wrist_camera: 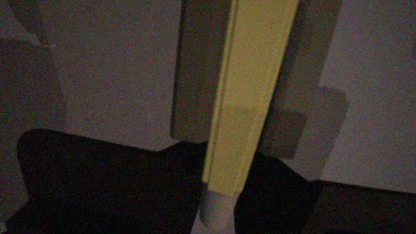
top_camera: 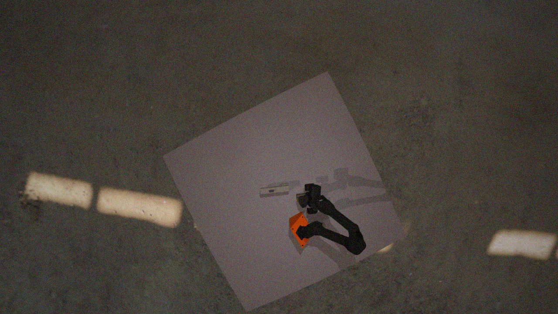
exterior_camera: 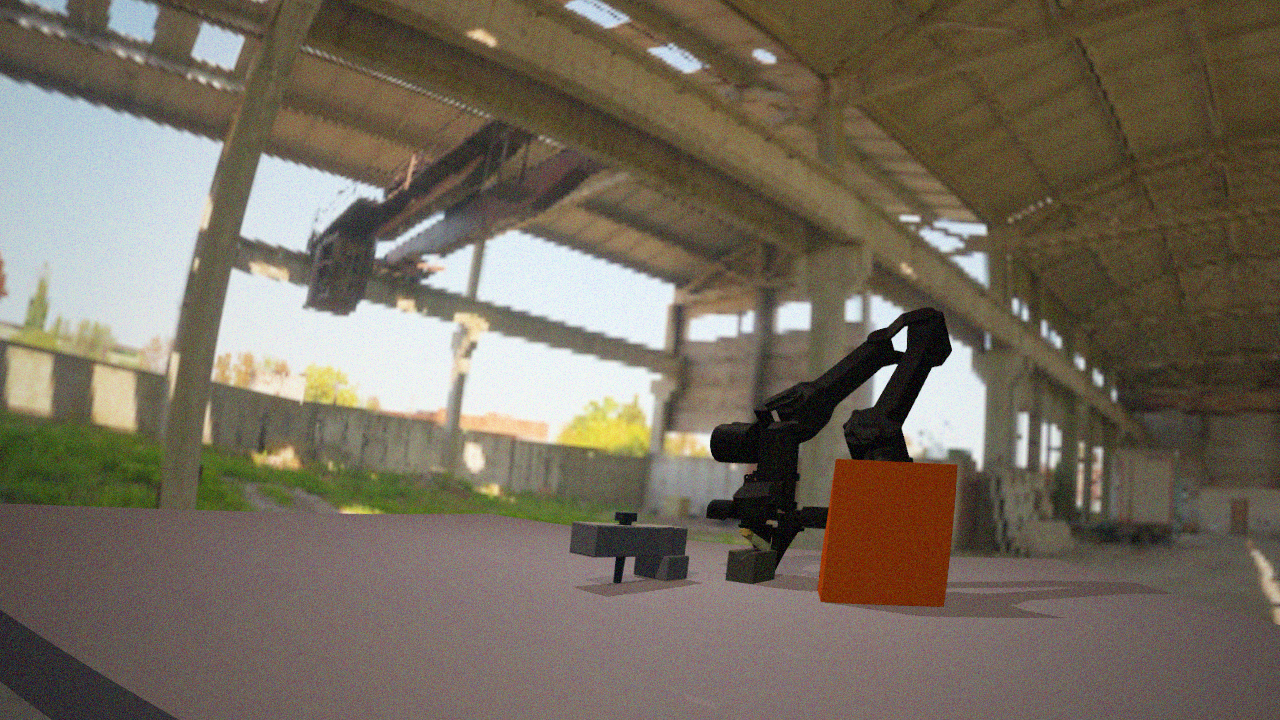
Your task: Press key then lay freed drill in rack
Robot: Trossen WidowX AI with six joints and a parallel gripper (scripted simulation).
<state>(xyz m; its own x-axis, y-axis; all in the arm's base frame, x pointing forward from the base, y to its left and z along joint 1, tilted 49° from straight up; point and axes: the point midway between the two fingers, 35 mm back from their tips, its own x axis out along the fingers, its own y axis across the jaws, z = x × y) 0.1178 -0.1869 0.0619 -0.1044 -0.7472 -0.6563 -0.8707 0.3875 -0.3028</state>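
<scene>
Now: gripper tip 5 cm below the yellow drill, 3 cm to the right of it and 2 cm short of it. The rest, counted from my gripper tip: rack (4 cm to the left, 2 cm ahead, 2 cm above); grey fixture block (17 cm ahead, 15 cm to the left, 4 cm above); black key (18 cm ahead, 17 cm to the left, 5 cm above).
</scene>
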